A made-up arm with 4 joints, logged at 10 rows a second.
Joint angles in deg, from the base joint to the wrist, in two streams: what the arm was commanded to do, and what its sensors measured. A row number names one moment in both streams.
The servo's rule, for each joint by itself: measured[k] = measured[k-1] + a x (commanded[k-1-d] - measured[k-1]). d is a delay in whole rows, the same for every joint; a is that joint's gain. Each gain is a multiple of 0.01, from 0.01 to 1. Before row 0 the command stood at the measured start. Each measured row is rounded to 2 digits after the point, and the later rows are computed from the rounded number. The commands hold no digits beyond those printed.
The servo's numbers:
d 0
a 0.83 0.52 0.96 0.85
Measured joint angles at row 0: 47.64, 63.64, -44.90, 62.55
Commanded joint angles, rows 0 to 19: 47.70, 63.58, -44.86, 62.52; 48.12, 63.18, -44.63, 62.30; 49.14, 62.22, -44.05, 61.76; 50.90, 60.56, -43.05, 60.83; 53.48, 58.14, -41.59, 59.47; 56.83, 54.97, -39.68, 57.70; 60.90, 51.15, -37.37, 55.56; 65.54, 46.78, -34.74, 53.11; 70.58, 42.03, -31.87, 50.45; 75.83, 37.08, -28.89, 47.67; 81.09, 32.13, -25.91, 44.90; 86.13, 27.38, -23.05, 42.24; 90.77, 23.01, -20.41, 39.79; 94.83, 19.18, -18.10, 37.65; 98.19, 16.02, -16.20, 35.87; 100.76, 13.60, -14.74, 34.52; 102.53, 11.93, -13.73, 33.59; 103.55, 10.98, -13.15, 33.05; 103.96, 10.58, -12.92, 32.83; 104.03, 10.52, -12.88, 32.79
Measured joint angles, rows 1 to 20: 47.69, 63.61, -44.86, 62.52; 48.05, 63.39, -44.64, 62.33; 48.95, 62.78, -44.07, 61.85; 50.57, 61.63, -43.09, 60.98; 52.99, 59.82, -41.65, 59.70; 56.18, 57.30, -39.76, 58.00; 60.10, 54.10, -37.47, 55.93; 64.62, 50.29, -34.85, 53.53; 69.57, 45.99, -31.99, 50.91; 74.77, 41.36, -29.01, 48.16; 80.02, 36.56, -26.03, 45.39; 85.09, 31.79, -23.17, 42.71; 89.80, 27.22, -20.52, 40.23; 93.97, 23.04, -18.20, 38.04; 97.47, 19.39, -16.28, 36.20; 100.20, 16.38, -14.80, 34.77; 102.13, 14.07, -13.77, 33.77; 103.31, 12.46, -13.17, 33.16; 103.85, 11.48, -12.93, 32.88; 104.00, 10.98, -12.88, 32.80
